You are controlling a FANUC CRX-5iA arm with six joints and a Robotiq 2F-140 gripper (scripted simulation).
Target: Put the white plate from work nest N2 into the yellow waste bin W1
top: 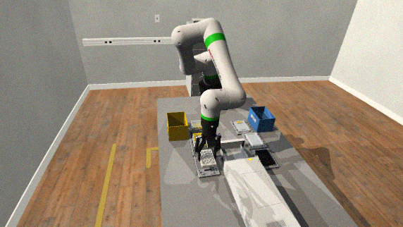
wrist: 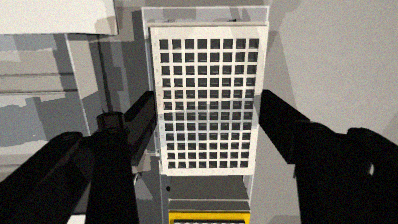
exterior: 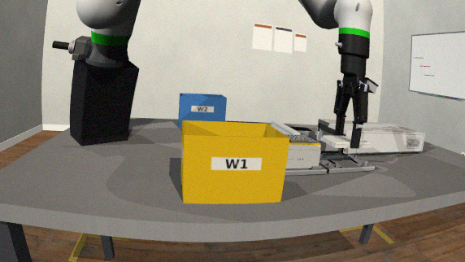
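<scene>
Right now the grey nest is 80 mm below my hand. Round my hand: white plate: 20 mm below; yellow-topped plate: 180 mm behind, 10 mm to the left, 30 mm below; yellow bin W1: 360 mm behind, 110 mm to the right, 50 mm below.
</scene>
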